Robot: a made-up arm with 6 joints. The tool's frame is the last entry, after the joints. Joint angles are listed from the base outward.
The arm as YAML. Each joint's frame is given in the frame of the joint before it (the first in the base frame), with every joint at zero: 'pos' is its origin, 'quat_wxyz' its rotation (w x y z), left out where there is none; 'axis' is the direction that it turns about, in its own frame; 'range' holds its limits. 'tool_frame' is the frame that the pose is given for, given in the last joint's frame.
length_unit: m
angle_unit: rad
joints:
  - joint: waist
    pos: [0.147, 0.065, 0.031]
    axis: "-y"
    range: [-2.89, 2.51]
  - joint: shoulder
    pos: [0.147, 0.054, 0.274]
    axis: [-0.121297, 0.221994, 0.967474]
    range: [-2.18, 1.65]
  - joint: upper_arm
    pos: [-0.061, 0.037, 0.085]
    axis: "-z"
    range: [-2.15, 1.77]
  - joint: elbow
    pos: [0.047, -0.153, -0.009]
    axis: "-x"
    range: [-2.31, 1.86]
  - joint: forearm
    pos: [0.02, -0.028, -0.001]
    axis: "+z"
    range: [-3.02, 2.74]
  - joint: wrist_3
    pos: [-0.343, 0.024, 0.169]
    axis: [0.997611, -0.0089, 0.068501]
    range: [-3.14, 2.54]
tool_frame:
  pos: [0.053, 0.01, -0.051]
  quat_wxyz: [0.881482, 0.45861, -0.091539, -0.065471]
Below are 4 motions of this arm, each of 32 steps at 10 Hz.
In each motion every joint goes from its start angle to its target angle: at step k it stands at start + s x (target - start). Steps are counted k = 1, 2, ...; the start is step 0. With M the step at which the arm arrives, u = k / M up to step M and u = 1 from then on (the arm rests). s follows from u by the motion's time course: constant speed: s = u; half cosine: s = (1 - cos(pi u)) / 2; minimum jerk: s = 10 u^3 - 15 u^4 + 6 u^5.
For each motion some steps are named. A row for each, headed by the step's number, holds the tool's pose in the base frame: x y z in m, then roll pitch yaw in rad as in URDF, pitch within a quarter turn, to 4 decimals.
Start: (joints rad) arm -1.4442 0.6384 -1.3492 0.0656 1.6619 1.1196
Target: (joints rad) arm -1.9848 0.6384 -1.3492 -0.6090 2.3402 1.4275
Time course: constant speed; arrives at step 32
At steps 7, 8, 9, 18, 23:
7: 0.5645 0.3816 -0.4942 0.3845 -1.0360 -1.3137
8: 0.5481 0.3877 -0.5006 0.3340 -1.0052 -1.2591
9: 0.5315 0.3938 -0.5063 0.2890 -0.9727 -1.2110
18: 0.3839 0.4435 -0.5290 0.0351 -0.6436 -0.9728
23: 0.3078 0.4674 -0.5212 -0.0537 -0.4521 -0.9319

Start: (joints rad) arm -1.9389 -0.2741 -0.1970 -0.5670 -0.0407 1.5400
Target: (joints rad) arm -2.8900 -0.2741 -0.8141 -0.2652 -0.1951 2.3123
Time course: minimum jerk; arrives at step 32
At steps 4, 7, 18, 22, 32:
4: 0.6812 -0.0184 -0.0197 0.0916 1.0941 -2.9994
7: 0.6784 -0.0229 -0.0569 0.0424 1.0427 -3.0776
18: 0.5305 -0.0504 -0.3726 0.0403 0.5158 2.8300
22: 0.4276 -0.0548 -0.4562 0.1448 0.3271 2.7389
32: 0.3232 -0.0565 -0.5072 0.2673 0.1730 2.6573

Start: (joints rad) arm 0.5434 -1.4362 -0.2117 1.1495 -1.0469 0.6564
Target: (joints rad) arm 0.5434 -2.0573 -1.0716 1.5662 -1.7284 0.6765
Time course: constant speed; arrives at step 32
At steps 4, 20, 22, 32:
4: 0.2889 0.1989 0.3325 1.9105 -0.4172 -2.7961
20: 0.3339 0.0710 0.3409 2.2635 -0.4471 3.0062
22: 0.3365 0.0546 0.3451 2.3122 -0.4380 2.9454
32: 0.3400 -0.0244 0.3776 2.5518 -0.3478 2.6604

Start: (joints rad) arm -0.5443 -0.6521 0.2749 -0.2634 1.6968 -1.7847
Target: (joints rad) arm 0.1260 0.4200 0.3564 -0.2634 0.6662 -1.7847
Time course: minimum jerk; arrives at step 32
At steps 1, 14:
1: 0.1549 -0.2357 0.4563 -0.5787 -0.2607 0.7478
14: 0.1129 -0.2795 0.4660 -0.5901 -0.3547 0.7229

